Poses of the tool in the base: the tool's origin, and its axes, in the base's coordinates. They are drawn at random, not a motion.
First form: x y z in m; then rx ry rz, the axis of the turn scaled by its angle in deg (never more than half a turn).
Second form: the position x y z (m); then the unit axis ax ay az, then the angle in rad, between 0 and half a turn. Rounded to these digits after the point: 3 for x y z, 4 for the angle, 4 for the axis.
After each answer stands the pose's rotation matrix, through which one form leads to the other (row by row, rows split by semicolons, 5 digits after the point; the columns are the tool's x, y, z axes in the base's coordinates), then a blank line. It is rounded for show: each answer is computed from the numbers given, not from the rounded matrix.
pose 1, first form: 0.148 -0.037 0.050 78.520 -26.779 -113.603
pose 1, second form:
0.148 -0.037 0.050 0.5582 -0.1904 -0.8076 2.4552
-0.22094 0.32338 -0.92012; -0.70028 -0.70924 -0.08111; -0.67881 0.62642 0.38316

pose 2, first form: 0.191 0.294 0.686 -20.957 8.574 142.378
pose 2, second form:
0.191 0.294 0.686 -0.1454 0.0595 0.9876 2.5162
-0.77247 -0.59381 -0.22513; 0.56250 -0.80433 0.19145; -0.29477 0.02125 0.95533

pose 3, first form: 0.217 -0.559 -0.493 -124.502 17.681 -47.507
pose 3, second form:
0.217 -0.559 -0.493 -0.9262 0.1315 -0.3534 2.3462
0.75827 0.04530 0.65037; -0.45948 -0.67057 0.58242; 0.46250 -0.74046 -0.48766

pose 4, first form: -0.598 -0.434 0.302 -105.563 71.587 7.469
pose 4, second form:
-0.598 -0.434 0.302 -0.8262 0.5603 0.0585 2.2299
0.48829 -0.79266 0.36505; -0.70024 -0.10623 0.70596; -0.52081 -0.60034 -0.60692

